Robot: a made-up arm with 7 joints. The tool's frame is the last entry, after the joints. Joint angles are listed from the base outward. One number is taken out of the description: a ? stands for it. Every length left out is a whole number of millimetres.
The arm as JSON. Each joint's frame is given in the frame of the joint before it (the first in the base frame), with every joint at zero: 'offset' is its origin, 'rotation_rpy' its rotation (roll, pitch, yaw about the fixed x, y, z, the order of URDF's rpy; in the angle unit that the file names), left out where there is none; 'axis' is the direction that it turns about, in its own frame. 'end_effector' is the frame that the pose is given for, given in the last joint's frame.
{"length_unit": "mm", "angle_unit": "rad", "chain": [
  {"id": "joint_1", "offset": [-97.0, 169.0, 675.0], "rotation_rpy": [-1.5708, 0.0, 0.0], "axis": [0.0, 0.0, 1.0]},
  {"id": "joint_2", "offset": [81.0, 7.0, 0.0], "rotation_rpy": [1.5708, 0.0, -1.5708], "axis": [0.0, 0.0, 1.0]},
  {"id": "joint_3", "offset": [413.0, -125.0, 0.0], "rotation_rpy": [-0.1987, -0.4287, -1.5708], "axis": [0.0, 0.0, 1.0]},
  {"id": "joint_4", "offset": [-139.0, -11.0, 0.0], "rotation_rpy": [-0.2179, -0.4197, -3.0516], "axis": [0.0, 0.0, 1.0]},
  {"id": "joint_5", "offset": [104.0, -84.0, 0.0], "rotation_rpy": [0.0, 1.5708, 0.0], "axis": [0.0, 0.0, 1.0]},
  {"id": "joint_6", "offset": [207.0, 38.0, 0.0], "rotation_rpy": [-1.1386, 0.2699, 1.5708], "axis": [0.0, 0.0, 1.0]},
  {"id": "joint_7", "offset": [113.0, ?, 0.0], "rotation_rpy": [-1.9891, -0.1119, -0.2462], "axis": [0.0, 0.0, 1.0]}
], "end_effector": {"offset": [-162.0, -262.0, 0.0], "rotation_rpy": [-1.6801, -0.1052, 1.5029]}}
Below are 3 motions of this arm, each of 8 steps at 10 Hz.
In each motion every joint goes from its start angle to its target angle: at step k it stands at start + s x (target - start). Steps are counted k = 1, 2, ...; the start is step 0. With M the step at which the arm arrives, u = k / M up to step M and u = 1 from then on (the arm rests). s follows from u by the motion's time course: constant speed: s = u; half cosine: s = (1 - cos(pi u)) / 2; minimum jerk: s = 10 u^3 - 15 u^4 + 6 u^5.
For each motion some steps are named. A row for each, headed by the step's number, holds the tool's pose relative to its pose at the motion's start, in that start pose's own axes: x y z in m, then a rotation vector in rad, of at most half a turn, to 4 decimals.
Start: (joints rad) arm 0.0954 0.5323 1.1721 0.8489 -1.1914 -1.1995 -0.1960
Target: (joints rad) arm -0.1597 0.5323 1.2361 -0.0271 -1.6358 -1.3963 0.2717
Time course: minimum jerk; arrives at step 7
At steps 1, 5, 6, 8:
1: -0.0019 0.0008 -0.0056 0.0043 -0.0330 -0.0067
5: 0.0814 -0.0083 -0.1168 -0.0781 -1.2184 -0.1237
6: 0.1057 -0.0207 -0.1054 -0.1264 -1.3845 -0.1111
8: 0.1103 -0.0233 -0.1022 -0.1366 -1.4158 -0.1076

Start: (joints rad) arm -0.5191 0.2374 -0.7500 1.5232 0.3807 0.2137 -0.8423
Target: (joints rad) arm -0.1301 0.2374 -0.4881 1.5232 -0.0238 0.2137 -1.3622
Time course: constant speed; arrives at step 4
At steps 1, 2, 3, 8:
1: -0.0061 0.0681 0.0810 -0.1151 0.0352 -0.0554
2: -0.0108 0.1458 0.1508 -0.2282 0.0635 -0.1109
3: -0.0145 0.2313 0.2080 -0.3396 0.0849 -0.1659
8: -0.0174 0.3226 0.2517 -0.4494 0.0996 -0.2199

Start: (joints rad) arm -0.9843 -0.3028 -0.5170 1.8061 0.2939 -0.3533 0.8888
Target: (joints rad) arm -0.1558 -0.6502 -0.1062 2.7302 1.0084 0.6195 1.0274
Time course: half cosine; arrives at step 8
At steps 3, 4, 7, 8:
3: 0.1878 0.0300 0.0667 -0.4295 0.2926 0.5929
4: 0.2874 0.1375 0.0658 -0.6907 0.4003 0.9751
7: 0.2606 0.5029 -0.0396 -1.3397 0.4189 1.8369
8: 0.2400 0.5288 -0.0515 -1.3965 0.4051 1.8981

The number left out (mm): 244.0
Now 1 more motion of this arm.
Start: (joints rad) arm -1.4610 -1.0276 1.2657 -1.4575 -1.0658 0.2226 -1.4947
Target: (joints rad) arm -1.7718 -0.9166 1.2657 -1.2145 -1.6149 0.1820 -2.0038
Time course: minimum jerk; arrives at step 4
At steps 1, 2, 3, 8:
1: -0.0182 0.0160 -0.0008 -0.0352 -0.0307 -0.0046
2: -0.0898 0.0762 -0.0197 -0.1716 -0.1548 -0.0166
3: -0.1606 0.1310 -0.0641 -0.3122 -0.2871 -0.0223
8: -0.1783 0.1439 -0.0797 -0.3496 -0.3227 -0.0233

